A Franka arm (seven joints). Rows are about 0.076 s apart.
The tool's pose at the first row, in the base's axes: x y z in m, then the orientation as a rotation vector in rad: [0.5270 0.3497 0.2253 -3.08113 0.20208 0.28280]
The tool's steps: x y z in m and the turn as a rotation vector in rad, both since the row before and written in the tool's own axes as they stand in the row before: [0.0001 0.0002 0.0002 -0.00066 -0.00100 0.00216]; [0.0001 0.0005 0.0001 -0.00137 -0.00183 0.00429]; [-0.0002 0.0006 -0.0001 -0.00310 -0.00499 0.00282]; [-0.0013 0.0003 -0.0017 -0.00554 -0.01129 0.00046]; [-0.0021 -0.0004 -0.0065 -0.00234 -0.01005 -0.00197]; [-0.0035 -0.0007 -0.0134 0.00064 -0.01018 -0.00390]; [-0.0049 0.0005 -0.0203 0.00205 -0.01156 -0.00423]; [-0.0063 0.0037 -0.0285 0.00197 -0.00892 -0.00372]
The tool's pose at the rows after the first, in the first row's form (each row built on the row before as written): [0.5270 0.3495 0.2251 -3.08155 0.20533 0.28455]; [0.5270 0.3490 0.2250 -3.08246 0.21180 0.28779]; [0.5267 0.3484 0.2251 -3.08441 0.21575 0.29617]; [0.5257 0.3482 0.2270 -3.08738 0.21565 0.31466]; [0.5250 0.3486 0.2338 -3.08741 0.21209 0.33052]; [0.5245 0.3492 0.2476 -3.08439 0.20583 0.34588]; [0.5241 0.3484 0.2685 -3.07956 0.19917 0.36302]; [0.5241 0.3441 0.2976 -3.07537 0.19338 0.37611]
